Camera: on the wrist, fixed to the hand. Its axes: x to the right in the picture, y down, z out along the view.
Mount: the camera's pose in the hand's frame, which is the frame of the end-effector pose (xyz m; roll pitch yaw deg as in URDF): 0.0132 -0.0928 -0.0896 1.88 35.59 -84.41
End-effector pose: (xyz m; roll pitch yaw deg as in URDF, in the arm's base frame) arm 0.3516 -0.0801 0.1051 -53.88 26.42 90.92
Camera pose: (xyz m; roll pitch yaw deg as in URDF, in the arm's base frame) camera 0.4783 -0.0564 0.1191 -30.07 -14.06 13.37
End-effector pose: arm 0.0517 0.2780 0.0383 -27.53 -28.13 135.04
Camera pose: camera 0.1187 0.3859 0.0123 27.42 5.04 52.93
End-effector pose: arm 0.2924 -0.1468 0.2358 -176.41 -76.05 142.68
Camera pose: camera 0.3106 -0.2701 0.2716 99.67 -13.25 -89.73
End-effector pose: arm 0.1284 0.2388 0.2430 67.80 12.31 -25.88
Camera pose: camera 0.1379 0.2874 0.1232 -150.37 74.54 93.13
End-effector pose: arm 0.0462 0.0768 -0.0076 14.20 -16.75 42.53
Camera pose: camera 0.1248 0.0566 -0.1088 27.87 45.04 -22.74
